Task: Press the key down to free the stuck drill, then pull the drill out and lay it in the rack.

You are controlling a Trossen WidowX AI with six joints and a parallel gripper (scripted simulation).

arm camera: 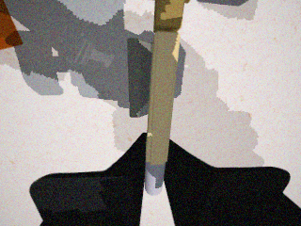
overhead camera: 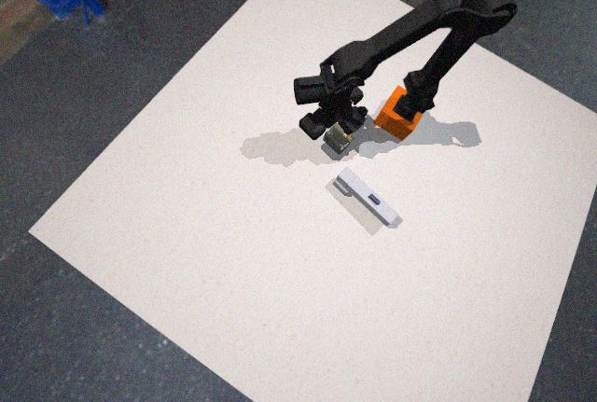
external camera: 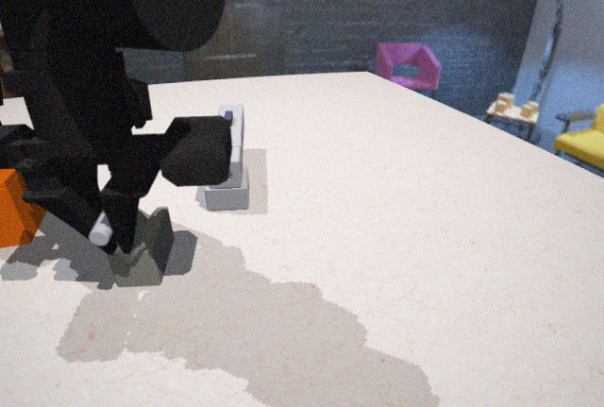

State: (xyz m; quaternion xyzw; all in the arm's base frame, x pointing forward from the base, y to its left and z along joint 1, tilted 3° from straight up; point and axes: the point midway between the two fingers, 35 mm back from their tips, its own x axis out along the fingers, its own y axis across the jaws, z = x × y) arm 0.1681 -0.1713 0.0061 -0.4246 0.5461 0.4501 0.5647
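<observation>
Right now my gripper tip is 4 cm to the right of the drill, 4 cm below it and 1 cm short of it. Also, from my gripper tip: grey v-notched rack: 5 cm to the left, 3 cm below, 1 cm ahead; dark key: 22 cm to the left, 13 cm ahead.
</observation>
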